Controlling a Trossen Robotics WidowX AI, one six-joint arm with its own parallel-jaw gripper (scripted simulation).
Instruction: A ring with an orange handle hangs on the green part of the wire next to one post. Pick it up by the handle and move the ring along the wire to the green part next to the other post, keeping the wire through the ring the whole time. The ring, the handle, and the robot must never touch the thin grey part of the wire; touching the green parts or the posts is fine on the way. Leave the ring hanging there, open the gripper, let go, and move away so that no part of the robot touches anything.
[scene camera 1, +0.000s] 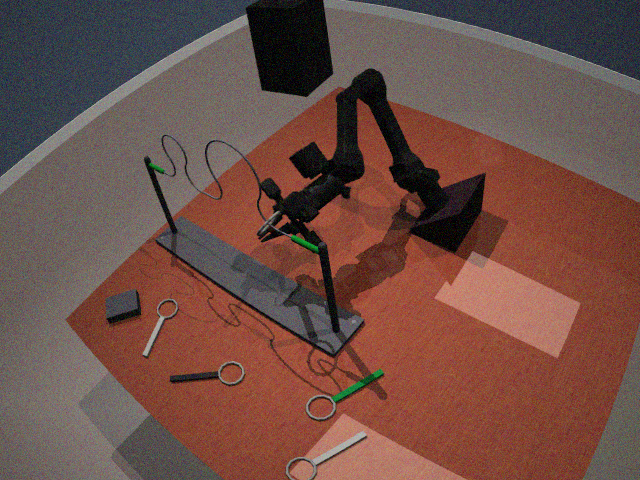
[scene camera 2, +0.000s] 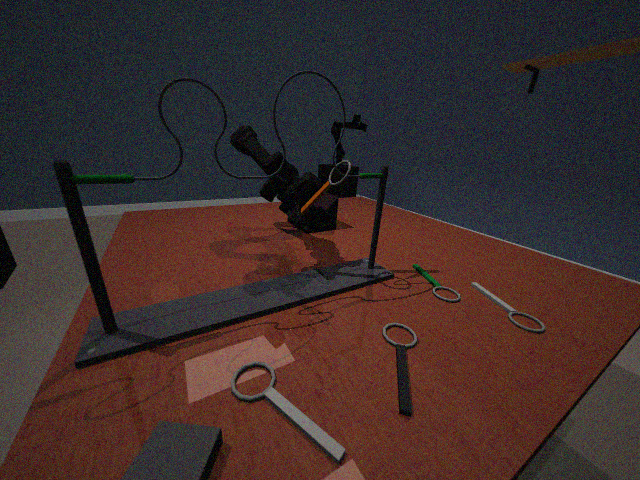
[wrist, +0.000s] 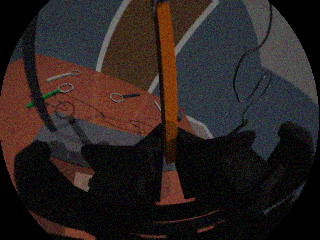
Labels:
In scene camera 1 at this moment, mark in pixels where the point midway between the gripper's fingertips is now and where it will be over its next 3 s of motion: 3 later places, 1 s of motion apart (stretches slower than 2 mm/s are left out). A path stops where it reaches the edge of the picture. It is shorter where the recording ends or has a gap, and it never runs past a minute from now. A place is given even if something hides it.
My gripper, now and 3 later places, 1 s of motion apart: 259, 240; 296, 268; 310, 275; 316, 283

